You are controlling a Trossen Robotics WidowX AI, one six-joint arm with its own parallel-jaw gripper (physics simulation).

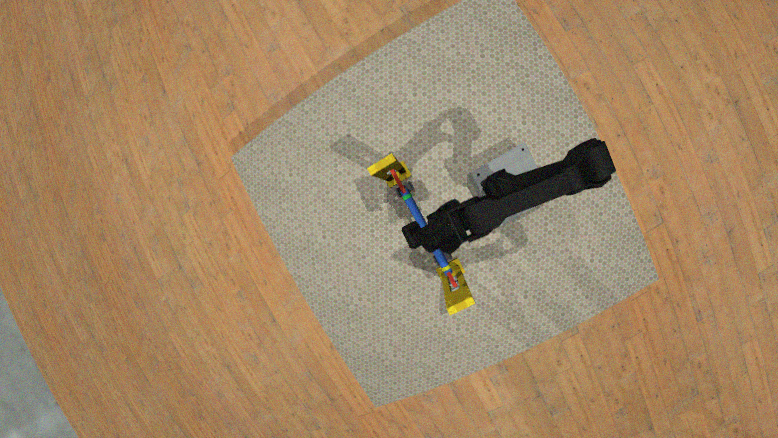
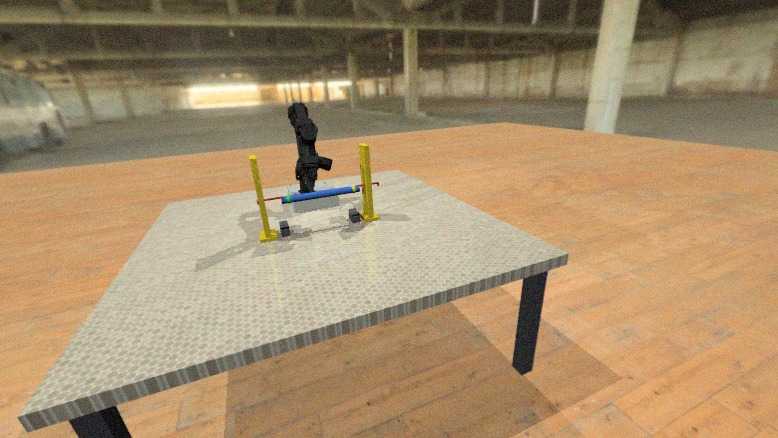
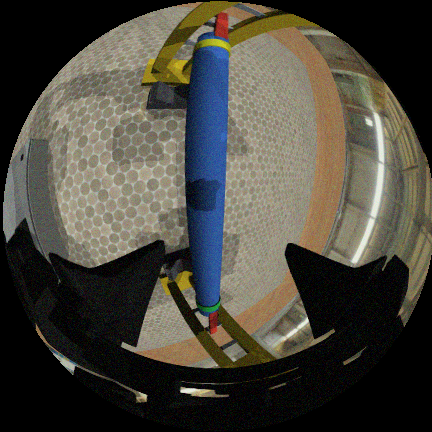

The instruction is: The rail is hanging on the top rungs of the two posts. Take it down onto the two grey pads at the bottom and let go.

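Seen in the pictures: gripper, between the fingertips: (image 1: 419,224) (image 2: 312,190) (image 3: 227,249); arm's base, origin of its link: (image 1: 493,185) (image 2: 306,191).
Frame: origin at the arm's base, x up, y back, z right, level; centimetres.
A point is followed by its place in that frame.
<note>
The rail, a blue bar (image 1: 414,210) @[x 6.9, y -25.3, z 7.8 cm] (image 2: 321,194) @[x 5.9, y -27.2, z 0.4 cm] (image 3: 206,150) @[x 6.8, y -25.7, z -3.0 cm] with one green band, one yellow band and thin red ends, hangs roughly level. Its red ends sit in two yellow posts, the green-end post (image 1: 379,166) @[x 22.6, y -25.0, z 21.6 cm] (image 2: 260,198) @[x 8.7, y -27.9, z 22.0 cm] (image 3: 190,312) @[x 2.2, y -22.5, z 20.5 cm] and the yellow-band post (image 1: 461,298) @[x 20.8, y -26.6, z -17.2 cm] (image 2: 365,184) @[x 7.5, y -29.8, z -16.8 cm] (image 3: 175,40). One grey pad (image 2: 284,228) @[x -4.3, y -27.5, z 15.9 cm] (image 3: 176,267) @[x -4.5, y -24.1, z 15.4 cm] stands by the green-end post, the other grey pad (image 2: 354,215) @[x -4.4, y -29.6, z -11.2 cm] (image 3: 167,96) @[x -4.8, y -26.6, z -11.5 cm] by the other. My gripper (image 3: 227,249) @[x 7.8, y -26.2, z 3.4 cm] is open and empty above the rail, its fingers spread to either side; their height above it is unclear.
The black arm (image 1: 522,198) @[x 34.5, y -5.1, z -0.9 cm] (image 2: 304,138) @[x 27.0, y -26.0, z 3.6 cm] reaches over the table (image 1: 321,206) @[x -7.4, y -55.2, z 28.8 cm] (image 2: 272,310) @[x -7.5, y -71.5, z 27.6 cm] from its grey base plate (image 1: 514,162) @[x 0.0, y 9.9, z 2.4 cm] (image 2: 315,204) @[x -5.2, y -4.7, z -2.0 cm]. The posts rise well above the rail on either side. The table's edge lies beyond the posts.
</note>
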